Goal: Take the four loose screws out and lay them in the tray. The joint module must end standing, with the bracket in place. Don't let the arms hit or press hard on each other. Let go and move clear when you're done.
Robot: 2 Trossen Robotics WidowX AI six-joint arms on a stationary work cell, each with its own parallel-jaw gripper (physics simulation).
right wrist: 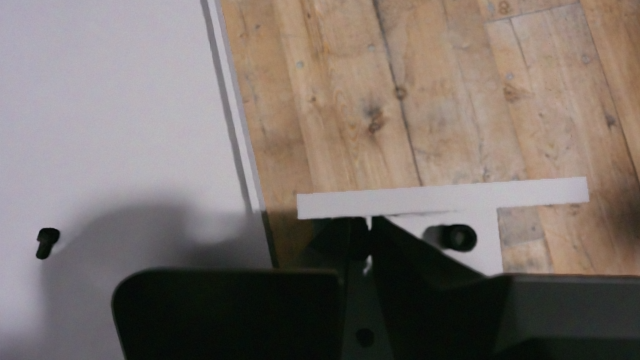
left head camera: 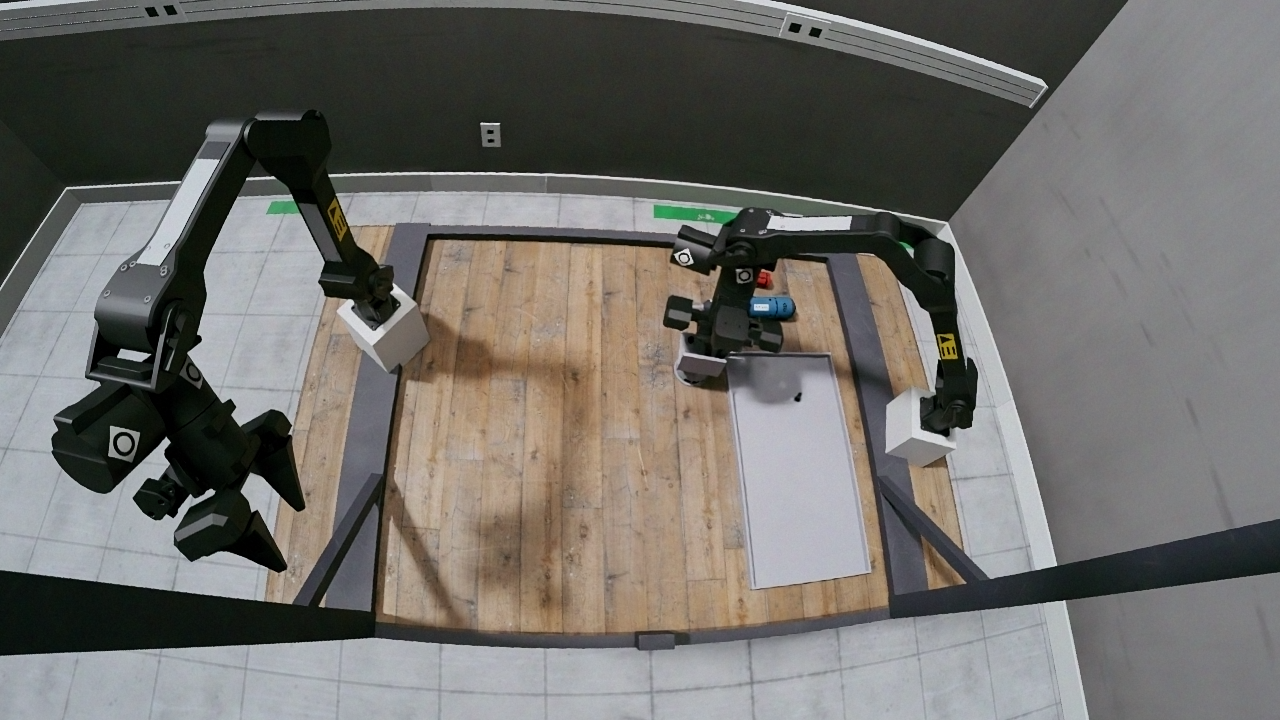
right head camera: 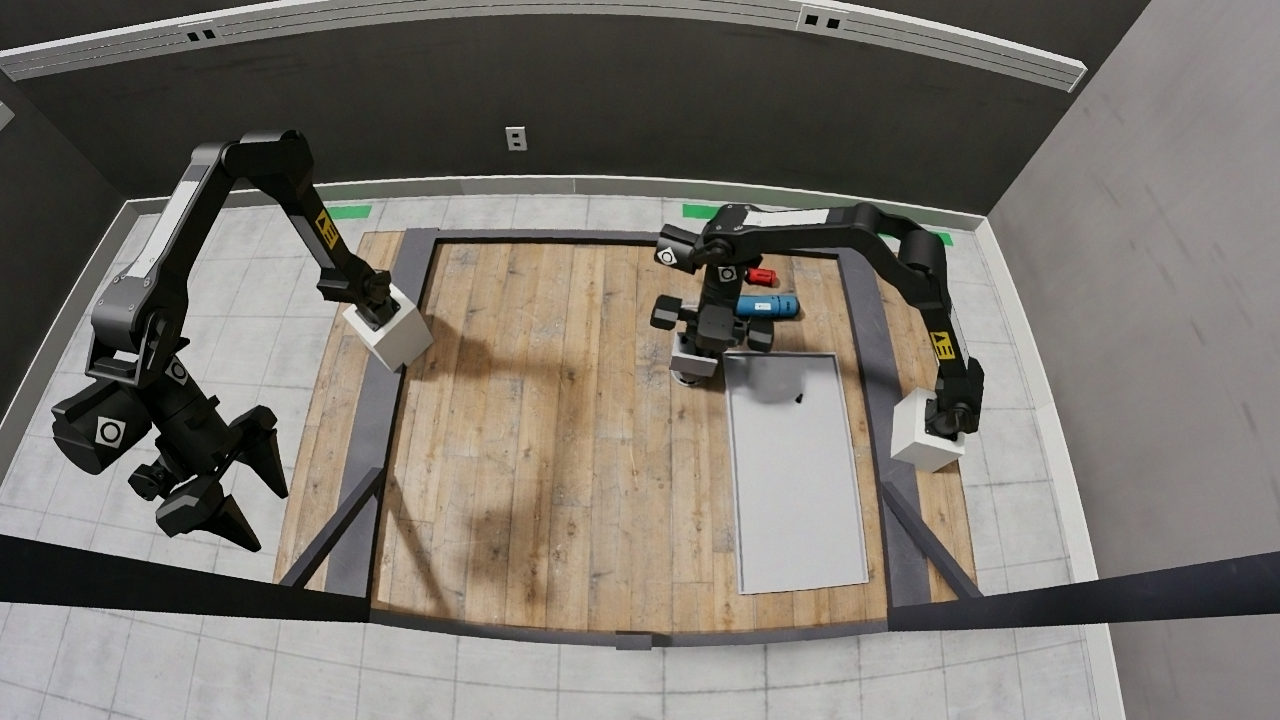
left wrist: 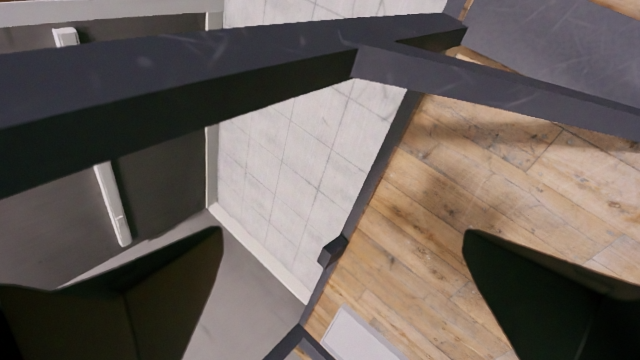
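Seen in the pictures: left gripper, fingertip midpoint: (left head camera: pixel 293 538) (right head camera: pixel 272 522) (left wrist: pixel 344 239); right gripper, fingertip midpoint: (right wrist: pixel 358 227) (left head camera: pixel 710 365) (right head camera: pixel 703 366); left arm's base, origin of the base link: (left head camera: pixel 375 307) (right head camera: pixel 378 310); right arm's base, origin of the base link: (left head camera: pixel 934 417) (right head camera: pixel 940 420).
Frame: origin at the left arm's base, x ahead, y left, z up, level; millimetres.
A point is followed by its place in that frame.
Observation:
My right gripper (left head camera: pixel 711 344) @[y 291, x 470, z -47 mm] (right head camera: pixel 702 338) (right wrist: pixel 358 227) @[y 291, x 470, z -47 mm] is shut on a dark screw, partly hidden between its fingertips, at the white bracket (left head camera: pixel 700 365) @[y 271, x 458, z -31 mm] (right head camera: pixel 693 362) @[y 272, x 459, z -20 mm] (right wrist: pixel 440 193) @[y 274, x 459, z -9 mm]. Another screw (right wrist: pixel 459 237) @[y 279, x 437, z -45 mm] stands in the bracket beside the right finger. The joint module (left head camera: pixel 687 376) @[y 275, x 447, z -92 mm] (right head camera: pixel 687 379) @[y 277, x 456, z -95 mm] is under the bracket, mostly hidden by bracket and gripper. One loose black screw (left head camera: pixel 797 396) @[y 380, x 626, z -105 mm] (right head camera: pixel 799 398) @[y 380, x 629, z -105 mm] (right wrist: pixel 47 242) @[y 381, x 625, z -106 mm] lies in the grey tray (left head camera: pixel 805 501) @[y 224, x 738, z -115 mm] (right head camera: pixel 801 510) @[y 218, x 743, z -115 mm] (left wrist: pixel 357 335) @[y 136, x 745, z -115 mm] (right wrist: pixel 125 100) @[y 285, x 630, z -115 mm]. My left gripper (left head camera: pixel 291 539) @[y -286, x 277, z 202 mm] (right head camera: pixel 270 521) @[y -286, x 277, z 202 mm] (left wrist: pixel 344 239) @[y -286, x 277, z 202 mm] is open and empty, high at the left.
A blue cylinder (left head camera: pixel 772 308) @[y 495, x 497, z -82 mm] (right head camera: pixel 768 306) @[y 488, x 486, z -82 mm] and a red part (left head camera: pixel 763 279) @[y 552, x 448, z -93 mm] (right head camera: pixel 761 276) @[y 546, x 437, z -93 mm] lie behind the tray, close to the right arm. Dark frame bars (left head camera: pixel 930 530) @[y 242, x 910, z 25 mm] (right head camera: pixel 930 540) @[y 245, x 914, z 26 mm] (left wrist: pixel 200 75) @[y -361, x 293, z 215 mm] cross the front corners. The two arms are far apart.

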